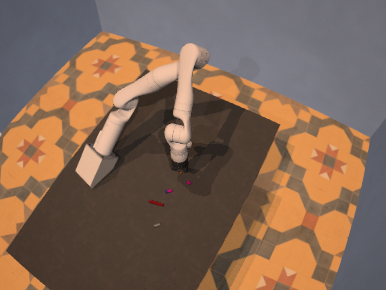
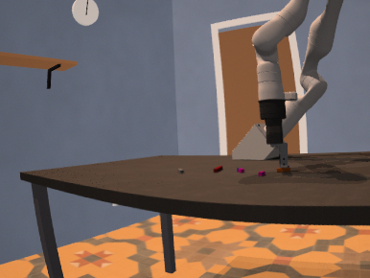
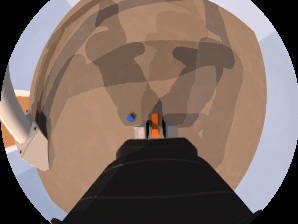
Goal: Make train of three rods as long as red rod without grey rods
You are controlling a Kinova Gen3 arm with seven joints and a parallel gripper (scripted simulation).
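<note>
Now: hand 30 mm above the orange rod. The rest, counted from my hand: red rod 220 mm to the right, 30 mm below, 10 mm behind; grey rod 310 mm to the right, 50 mm ahead, 30 mm below.
</note>
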